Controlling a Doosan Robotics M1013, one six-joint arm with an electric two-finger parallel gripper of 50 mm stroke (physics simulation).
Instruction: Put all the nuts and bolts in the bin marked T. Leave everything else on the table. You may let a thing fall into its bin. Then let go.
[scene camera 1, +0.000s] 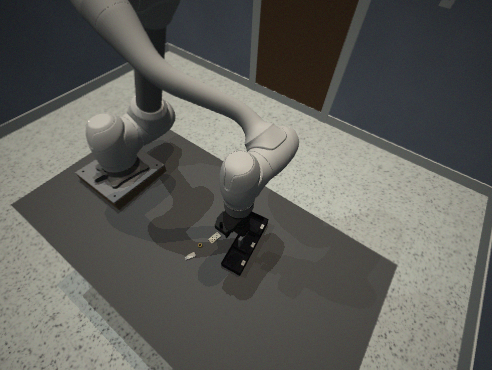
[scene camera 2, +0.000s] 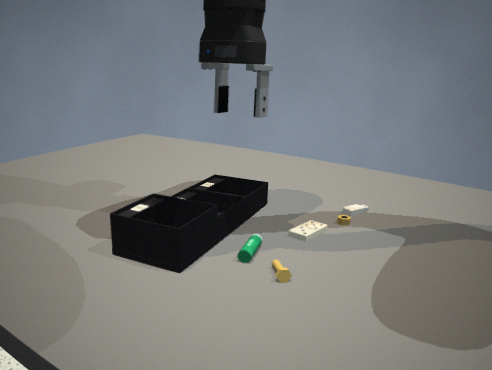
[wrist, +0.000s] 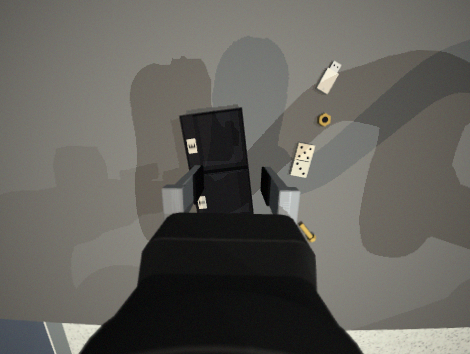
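Seen in the pictures: gripper, between the fingertips: (scene camera 1: 233, 240) (scene camera 2: 240, 114) (wrist: 232, 178); arm's base, origin of its link: (scene camera 1: 123, 168).
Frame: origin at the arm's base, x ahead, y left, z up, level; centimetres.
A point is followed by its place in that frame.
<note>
A yellow bolt (scene camera 2: 283, 274) @(z -4.1, x 49.8, y 21.3 cm) (wrist: 307, 232) @(z -4.1, x 51.0, y 20.0 cm) lies on its side on the table; the arm hides it in scene camera 1. A brass-coloured nut (scene camera 1: 200, 247) @(z -4.8, x 53.9, y 1.6 cm) (scene camera 2: 344, 222) @(z -4.6, x 52.8, y 2.7 cm) (wrist: 319, 120) @(z -4.2, x 53.9, y 2.2 cm) lies flat near the domino. The black row of three bins (scene camera 1: 231, 269) @(z -2.6, x 69.8, y 3.9 cm) (scene camera 2: 150, 245) @(z -2.8, x 61.3, y 27.7 cm) (wrist: 225, 170) @(z -2.5, x 66.2, y 11.5 cm) carries small white labels; I cannot read for certain which is T. My gripper (scene camera 2: 241, 114) @(z 8.3, x 65.3, y 9.6 cm) (wrist: 232, 178) @(z 8.3, x 65.3, y 9.6 cm) is open and empty, high above the bins. In the wrist view its fingers stand either side of a bin, and the gripper body hides the nearest bin.
A white domino (scene camera 1: 214, 237) @(z -4.3, x 54.8, y 8.4 cm) (scene camera 2: 308, 229) @(z -4.3, x 54.6, y 8.9 cm) (wrist: 302, 160) @(z -4.2, x 54.9, y 8.4 cm) lies beside the bins. A white USB stick (scene camera 1: 190, 256) @(z -4.3, x 54.2, y -3.7 cm) (scene camera 2: 356, 209) @(z -4.3, x 53.6, y -2.6 cm) (wrist: 328, 80) @(z -4.2, x 54.1, y -3.2 cm) lies beyond the nut. A green battery (scene camera 2: 249, 249) @(z -3.6, x 55.2, y 19.7 cm) lies between the bins and the bolt; it is hidden in the wrist view.
</note>
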